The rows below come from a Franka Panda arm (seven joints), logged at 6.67 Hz.
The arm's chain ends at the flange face. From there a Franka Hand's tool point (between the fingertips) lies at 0.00 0.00 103.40 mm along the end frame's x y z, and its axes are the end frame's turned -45 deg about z.
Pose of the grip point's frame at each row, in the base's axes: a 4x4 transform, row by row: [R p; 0 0 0 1], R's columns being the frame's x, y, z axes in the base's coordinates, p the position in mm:
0.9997 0.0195 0.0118 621.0; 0.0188 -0.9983 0.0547 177.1; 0.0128 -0.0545 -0.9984 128.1; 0 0 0 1
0.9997 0.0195 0.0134 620.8; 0.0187 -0.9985 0.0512 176.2; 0.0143 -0.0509 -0.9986 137.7; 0 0 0 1
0.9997 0.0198 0.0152 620.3; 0.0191 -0.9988 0.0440 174.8; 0.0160 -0.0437 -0.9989 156.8; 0 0 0 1
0.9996 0.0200 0.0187 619.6; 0.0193 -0.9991 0.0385 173.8; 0.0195 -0.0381 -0.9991 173.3; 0 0 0 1
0.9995 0.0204 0.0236 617.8; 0.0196 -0.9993 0.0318 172.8; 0.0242 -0.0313 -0.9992 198.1; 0 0 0 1
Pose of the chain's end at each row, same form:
0.7207 -0.6931 0.0118 619.8; -0.6926 -0.7192 0.0547 171.4; -0.0295 -0.0476 -0.9984 231.3; 0 0 0 1
0.7207 -0.6931 0.0134 619.4; -0.6928 -0.7193 0.0512 170.9; -0.0259 -0.0461 -0.9986 241.0; 0 0 0 1
0.7209 -0.6929 0.0152 618.7; -0.6928 -0.7198 0.0440 170.3; -0.0196 -0.0422 -0.9989 260.1; 0 0 0 1
0.7210 -0.6927 0.0187 617.7; -0.6928 -0.7201 0.0385 169.8; -0.0132 -0.0407 -0.9991 276.6; 0 0 0 1
0.7212 -0.6923 0.0236 615.4; -0.6928 -0.7205 0.0318 169.5; -0.0050 -0.0392 -0.9992 301.4; 0 0 0 1

